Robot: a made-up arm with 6 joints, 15 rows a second.
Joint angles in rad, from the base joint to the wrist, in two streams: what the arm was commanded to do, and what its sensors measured. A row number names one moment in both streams.
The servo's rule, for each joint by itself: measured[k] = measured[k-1] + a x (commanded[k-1-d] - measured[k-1]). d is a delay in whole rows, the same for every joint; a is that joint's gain. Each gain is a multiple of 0.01, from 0.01 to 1. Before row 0 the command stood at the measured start. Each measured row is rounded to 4 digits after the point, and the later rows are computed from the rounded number. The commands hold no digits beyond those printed.
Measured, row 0:
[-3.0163, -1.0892, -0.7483, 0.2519, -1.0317, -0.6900]
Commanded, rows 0 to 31:
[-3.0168, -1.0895, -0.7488, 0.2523, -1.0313, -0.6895]
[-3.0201, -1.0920, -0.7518, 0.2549, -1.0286, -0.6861]
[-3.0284, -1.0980, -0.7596, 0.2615, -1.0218, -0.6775]
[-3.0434, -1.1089, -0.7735, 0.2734, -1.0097, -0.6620]
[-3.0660, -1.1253, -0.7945, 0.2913, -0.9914, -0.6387]
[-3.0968, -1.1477, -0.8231, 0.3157, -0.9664, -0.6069]
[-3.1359, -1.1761, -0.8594, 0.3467, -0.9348, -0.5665]
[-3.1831, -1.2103, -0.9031, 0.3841, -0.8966, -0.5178]
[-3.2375, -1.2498, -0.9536, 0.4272, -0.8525, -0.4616]
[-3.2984, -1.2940, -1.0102, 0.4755, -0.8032, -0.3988]
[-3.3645, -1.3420, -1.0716, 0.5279, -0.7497, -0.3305]
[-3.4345, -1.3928, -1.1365, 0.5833, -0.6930, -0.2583]
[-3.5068, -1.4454, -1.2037, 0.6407, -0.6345, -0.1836]
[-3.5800, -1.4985, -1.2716, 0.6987, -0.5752, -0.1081]
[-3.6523, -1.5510, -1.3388, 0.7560, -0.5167, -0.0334]
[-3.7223, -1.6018, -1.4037, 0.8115, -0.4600, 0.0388]
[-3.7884, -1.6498, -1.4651, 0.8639, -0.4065, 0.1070]
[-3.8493, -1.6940, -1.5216, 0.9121, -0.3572, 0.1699]
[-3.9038, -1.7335, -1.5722, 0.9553, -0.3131, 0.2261]
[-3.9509, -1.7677, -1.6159, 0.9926, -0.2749, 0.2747]
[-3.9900, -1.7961, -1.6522, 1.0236, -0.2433, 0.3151]
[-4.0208, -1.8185, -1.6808, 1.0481, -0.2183, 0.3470]
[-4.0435, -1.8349, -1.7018, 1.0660, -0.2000, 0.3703]
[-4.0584, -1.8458, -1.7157, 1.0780, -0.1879, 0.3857]
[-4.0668, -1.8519, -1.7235, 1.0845, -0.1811, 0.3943]
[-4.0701, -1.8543, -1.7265, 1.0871, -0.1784, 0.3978]
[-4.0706, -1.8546, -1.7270, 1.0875, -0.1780, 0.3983]
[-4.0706, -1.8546, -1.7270, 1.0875, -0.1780, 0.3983]
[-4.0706, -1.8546, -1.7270, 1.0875, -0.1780, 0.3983]
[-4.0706, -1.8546, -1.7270, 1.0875, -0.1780, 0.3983]
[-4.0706, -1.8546, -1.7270, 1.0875, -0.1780, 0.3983]
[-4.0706, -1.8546, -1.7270, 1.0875, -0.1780, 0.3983]
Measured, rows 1 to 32:
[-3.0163, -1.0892, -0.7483, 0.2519, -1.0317, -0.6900]
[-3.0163, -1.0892, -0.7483, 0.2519, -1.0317, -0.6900]
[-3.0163, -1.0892, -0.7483, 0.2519, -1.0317, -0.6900]
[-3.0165, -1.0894, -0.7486, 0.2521, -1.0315, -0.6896]
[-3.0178, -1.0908, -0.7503, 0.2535, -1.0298, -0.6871]
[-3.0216, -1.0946, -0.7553, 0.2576, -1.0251, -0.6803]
[-3.0294, -1.1022, -0.7651, 0.2657, -1.0160, -0.6673]
[-3.0426, -1.1144, -0.7810, 0.2788, -1.0015, -0.6470]
[-3.0621, -1.1320, -0.8037, 0.2976, -0.9808, -0.6185]
[-3.0887, -1.1554, -0.8338, 0.3226, -0.9537, -0.5816]
[-3.1227, -1.1845, -0.8712, 0.3540, -0.9200, -0.5363]
[-3.1640, -1.2191, -0.9157, 0.3913, -0.8802, -0.4833]
[-3.2124, -1.2588, -0.9667, 0.4342, -0.8348, -0.4233]
[-3.2672, -1.3029, -1.0233, 0.4820, -0.7846, -0.3574]
[-3.3274, -1.3505, -1.0844, 0.5337, -0.7306, -0.2870]
[-3.3920, -1.4008, -1.1488, 0.5883, -0.6739, -0.2136]
[-3.4597, -1.4526, -1.2151, 0.6446, -0.6157, -0.1387]
[-3.5290, -1.5048, -1.2819, 0.7014, -0.5573, -0.0639]
[-3.5986, -1.5562, -1.3477, 0.7576, -0.4999, 0.0090]
[-3.6669, -1.6058, -1.4111, 0.8118, -0.4448, 0.0786]
[-3.7326, -1.6525, -1.4708, 0.8630, -0.3931, 0.1434]
[-3.7942, -1.6954, -1.5256, 0.9101, -0.3459, 0.2021]
[-3.8506, -1.7337, -1.5744, 0.9522, -0.3040, 0.2536]
[-3.9008, -1.7668, -1.6164, 0.9886, -0.2682, 0.2973]
[-3.9440, -1.7942, -1.6512, 1.0189, -0.2388, 0.3326]
[-3.9798, -1.8158, -1.6785, 1.0429, -0.2159, 0.3594]
[-4.0081, -1.8317, -1.6986, 1.0608, -0.1994, 0.3781]
[-4.0292, -1.8424, -1.7120, 1.0729, -0.1886, 0.3896]
[-4.0439, -1.8487, -1.7198, 1.0801, -0.1826, 0.3954]
[-4.0535, -1.8518, -1.7237, 1.0839, -0.1799, 0.3975]
[-4.0597, -1.8533, -1.7255, 1.0857, -0.1788, 0.3981]
[-4.0636, -1.8540, -1.7263, 1.0866, -0.1783, 0.3982]
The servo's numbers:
d 3
a 0.36 0.53 0.54 0.51 0.59 0.71

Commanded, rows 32 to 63:
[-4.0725, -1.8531, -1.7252, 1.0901, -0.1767, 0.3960]
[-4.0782, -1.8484, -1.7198, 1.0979, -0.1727, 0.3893]
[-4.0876, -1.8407, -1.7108, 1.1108, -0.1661, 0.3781]
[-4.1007, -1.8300, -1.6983, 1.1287, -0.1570, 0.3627]
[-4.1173, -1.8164, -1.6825, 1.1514, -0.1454, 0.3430]
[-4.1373, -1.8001, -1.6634, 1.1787, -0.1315, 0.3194]
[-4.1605, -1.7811, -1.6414, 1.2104, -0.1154, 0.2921]
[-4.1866, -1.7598, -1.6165, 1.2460, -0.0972, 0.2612]
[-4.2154, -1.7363, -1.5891, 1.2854, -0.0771, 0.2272]
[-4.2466, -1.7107, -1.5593, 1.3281, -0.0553, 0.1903]
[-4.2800, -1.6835, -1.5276, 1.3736, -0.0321, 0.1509]
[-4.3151, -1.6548, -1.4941, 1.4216, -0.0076, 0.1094]
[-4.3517, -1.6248, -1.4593, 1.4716, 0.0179, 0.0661]
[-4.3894, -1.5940, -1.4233, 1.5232, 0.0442, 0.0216]
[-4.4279, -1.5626, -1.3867, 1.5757, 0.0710, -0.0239]
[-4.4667, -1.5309, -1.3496, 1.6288, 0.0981, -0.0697]
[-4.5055, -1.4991, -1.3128, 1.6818, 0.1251, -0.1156]
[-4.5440, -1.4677, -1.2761, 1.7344, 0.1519, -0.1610]
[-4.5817, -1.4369, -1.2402, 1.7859, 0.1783, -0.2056]
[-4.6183, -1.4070, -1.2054, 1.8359, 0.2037, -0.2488]
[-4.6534, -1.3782, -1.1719, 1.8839, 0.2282, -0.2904]
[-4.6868, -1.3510, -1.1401, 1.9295, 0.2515, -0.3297]
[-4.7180, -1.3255, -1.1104, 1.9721, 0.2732, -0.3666]
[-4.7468, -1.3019, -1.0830, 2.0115, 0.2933, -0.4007]
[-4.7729, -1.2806, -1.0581, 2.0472, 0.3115, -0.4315]
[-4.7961, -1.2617, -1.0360, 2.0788, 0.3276, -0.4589]
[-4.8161, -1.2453, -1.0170, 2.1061, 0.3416, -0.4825]
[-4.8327, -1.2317, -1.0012, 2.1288, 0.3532, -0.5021]
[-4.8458, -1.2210, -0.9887, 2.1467, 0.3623, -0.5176]
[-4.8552, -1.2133, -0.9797, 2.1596, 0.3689, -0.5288]
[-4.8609, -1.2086, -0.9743, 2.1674, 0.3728, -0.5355]
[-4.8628, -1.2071, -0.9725, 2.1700, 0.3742, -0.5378]
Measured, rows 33 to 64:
[-4.0661, -1.8543, -1.7267, 1.0871, -0.1781, 0.3983]
[-4.0677, -1.8545, -1.7269, 1.0873, -0.1780, 0.3983]
[-4.0687, -1.8546, -1.7270, 1.0874, -0.1780, 0.3983]
[-4.0701, -1.8538, -1.7260, 1.0888, -0.1772, 0.3967]
[-4.0730, -1.8509, -1.7227, 1.0934, -0.1745, 0.3914]
[-4.0783, -1.8455, -1.7163, 1.1023, -0.1695, 0.3820]
[-4.0864, -1.8373, -1.7066, 1.1158, -0.1621, 0.3683]
[-4.0975, -1.8262, -1.6936, 1.1340, -0.1522, 0.3503]
[-4.1118, -1.8124, -1.6773, 1.1568, -0.1400, 0.3284]
[-4.1293, -1.7958, -1.6579, 1.1841, -0.1255, 0.3026]
[-4.1499, -1.7767, -1.6355, 1.2157, -0.1088, 0.2732]
[-4.1735, -1.7553, -1.6104, 1.2512, -0.0901, 0.2405]
[-4.1998, -1.7317, -1.5828, 1.2904, -0.0696, 0.2049]
[-4.2287, -1.7062, -1.5530, 1.3328, -0.0475, 0.1666]
[-4.2598, -1.6790, -1.5212, 1.3781, -0.0240, 0.1260]
[-4.2929, -1.6503, -1.4878, 1.4258, 0.0007, 0.0835]
[-4.3276, -1.6205, -1.4530, 1.4755, 0.0264, 0.0396]
[-4.3637, -1.5898, -1.4172, 1.5266, 0.0527, -0.0055]
[-4.4008, -1.5586, -1.3807, 1.5787, 0.0795, -0.0511]
[-4.4385, -1.5271, -1.3440, 1.6313, 0.1064, -0.0969]
[-4.4765, -1.4956, -1.3073, 1.6839, 0.1332, -0.1424]
[-4.5144, -1.4645, -1.2711, 1.7359, 0.1598, -0.1873]
[-4.5518, -1.4340, -1.2356, 1.7869, 0.1857, -0.2310]
[-4.5884, -1.4044, -1.2012, 1.8364, 0.2108, -0.2732]
[-4.6238, -1.3761, -1.1682, 1.8839, 0.2348, -0.3133]
[-4.6577, -1.3493, -1.1370, 1.9289, 0.2575, -0.3511]
[-4.6898, -1.3242, -1.1078, 1.9710, 0.2786, -0.3863]
[-4.7197, -1.3011, -1.0810, 2.0099, 0.2980, -0.4184]
[-4.7472, -1.2802, -1.0567, 2.0450, 0.3155, -0.4472]
[-4.7720, -1.2617, -1.0353, 2.0762, 0.3309, -0.4723]
[-4.7939, -1.2458, -1.0169, 2.1030, 0.3441, -0.4935]
[-4.8126, -1.2327, -1.0017, 2.1253, 0.3548, -0.5106]

